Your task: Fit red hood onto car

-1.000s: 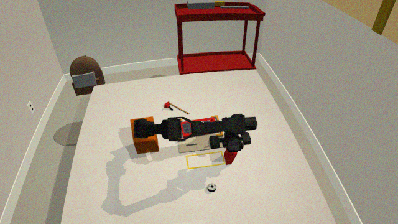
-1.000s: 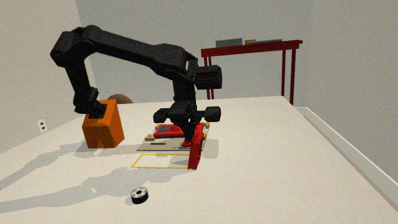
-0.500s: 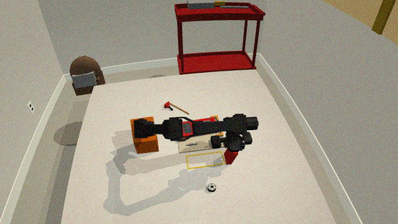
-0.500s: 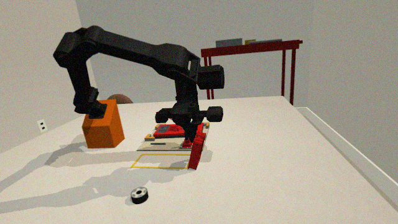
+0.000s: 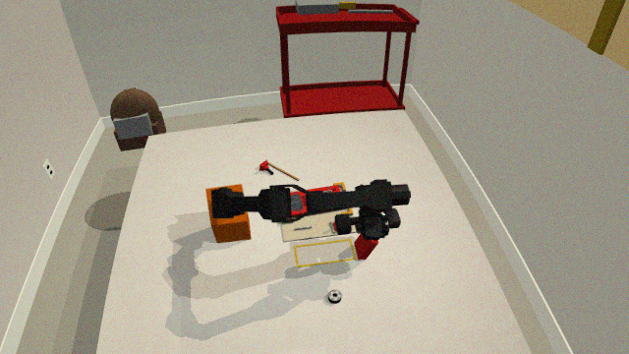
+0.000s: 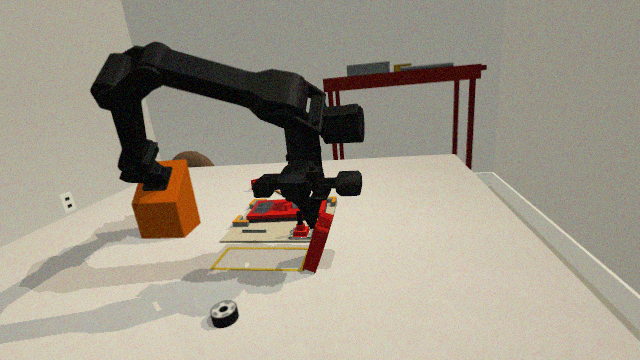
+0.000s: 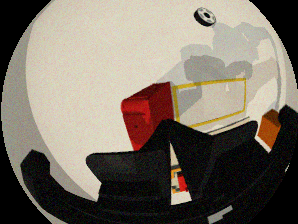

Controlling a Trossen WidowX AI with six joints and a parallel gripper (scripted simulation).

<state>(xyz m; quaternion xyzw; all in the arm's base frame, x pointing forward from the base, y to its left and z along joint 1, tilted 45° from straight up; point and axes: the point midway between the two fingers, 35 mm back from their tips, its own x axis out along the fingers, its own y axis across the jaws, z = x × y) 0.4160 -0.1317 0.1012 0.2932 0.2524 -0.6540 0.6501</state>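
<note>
My gripper tip is 3 cm above the red hood and 1 cm short of it. From my gripper tip the other things lie so: black-and-white disc: 15 cm to the right, 12 cm behind, 7 cm below.
</note>
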